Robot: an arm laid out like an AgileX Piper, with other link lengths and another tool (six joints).
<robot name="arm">
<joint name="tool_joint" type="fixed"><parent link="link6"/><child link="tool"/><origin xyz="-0.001 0.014 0.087" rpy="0.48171 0 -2.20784"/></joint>
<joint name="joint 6" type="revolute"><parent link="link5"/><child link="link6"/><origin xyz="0 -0.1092 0" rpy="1.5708 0 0"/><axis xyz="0 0 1"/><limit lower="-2.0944" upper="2.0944"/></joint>
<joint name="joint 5" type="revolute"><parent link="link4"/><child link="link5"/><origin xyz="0 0 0" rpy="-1.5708 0 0"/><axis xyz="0 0 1"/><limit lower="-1.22" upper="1.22"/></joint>
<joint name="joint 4" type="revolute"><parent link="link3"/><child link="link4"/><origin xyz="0.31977 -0.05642 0" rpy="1.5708 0 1.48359"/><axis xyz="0 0 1"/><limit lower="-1.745" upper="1.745"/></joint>
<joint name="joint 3" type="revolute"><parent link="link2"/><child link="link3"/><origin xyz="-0.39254 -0.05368 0" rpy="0 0 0"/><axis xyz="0 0 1"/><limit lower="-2.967" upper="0"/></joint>
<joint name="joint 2" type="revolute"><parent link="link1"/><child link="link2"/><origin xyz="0 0 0" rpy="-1.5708 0 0"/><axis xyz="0 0 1"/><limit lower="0" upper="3.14"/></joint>
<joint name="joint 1" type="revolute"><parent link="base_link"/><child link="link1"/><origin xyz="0 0 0.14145" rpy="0 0 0"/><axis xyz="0 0 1"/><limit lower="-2.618" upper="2.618"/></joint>
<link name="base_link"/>
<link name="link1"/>
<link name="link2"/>
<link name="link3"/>
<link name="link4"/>
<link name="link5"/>
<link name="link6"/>
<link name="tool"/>
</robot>
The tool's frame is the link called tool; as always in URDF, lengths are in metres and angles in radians.
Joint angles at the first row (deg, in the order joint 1, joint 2, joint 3, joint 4, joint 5, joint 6):
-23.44 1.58 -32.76 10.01 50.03 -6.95
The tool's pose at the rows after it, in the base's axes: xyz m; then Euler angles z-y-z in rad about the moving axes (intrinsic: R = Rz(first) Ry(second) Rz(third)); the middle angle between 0 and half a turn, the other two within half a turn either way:
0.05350 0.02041 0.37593 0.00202 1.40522 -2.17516
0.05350 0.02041 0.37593 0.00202 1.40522 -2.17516
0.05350 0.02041 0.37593 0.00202 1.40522 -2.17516
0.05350 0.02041 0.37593 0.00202 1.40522 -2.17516
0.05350 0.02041 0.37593 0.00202 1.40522 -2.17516
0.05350 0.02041 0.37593 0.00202 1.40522 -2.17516
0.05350 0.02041 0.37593 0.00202 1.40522 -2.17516
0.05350 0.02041 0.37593 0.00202 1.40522 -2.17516
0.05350 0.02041 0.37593 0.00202 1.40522 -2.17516
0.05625 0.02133 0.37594 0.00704 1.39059 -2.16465
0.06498 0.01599 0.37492 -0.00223 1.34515 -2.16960
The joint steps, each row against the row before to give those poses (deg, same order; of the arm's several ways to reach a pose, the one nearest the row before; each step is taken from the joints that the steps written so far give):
0.00 0.00 0.00 0.00 0.00 0.00
0.00 0.00 0.00 0.00 0.00 0.00
0.00 0.00 0.00 0.00 0.00 0.00
0.00 0.00 0.00 0.00 0.00 0.00
0.00 0.00 0.00 0.00 0.00 0.00
0.00 0.00 0.00 0.00 0.00 0.00
0.00 0.00 0.00 0.00 0.00 0.00
0.00 0.00 0.00 0.00 0.00 0.00
0.00 0.00 0.00 0.00 0.00 0.00
0.00 0.00 0.55 0.94 -1.10 0.00
0.00 0.00 2.24 0.32 -4.83 0.00

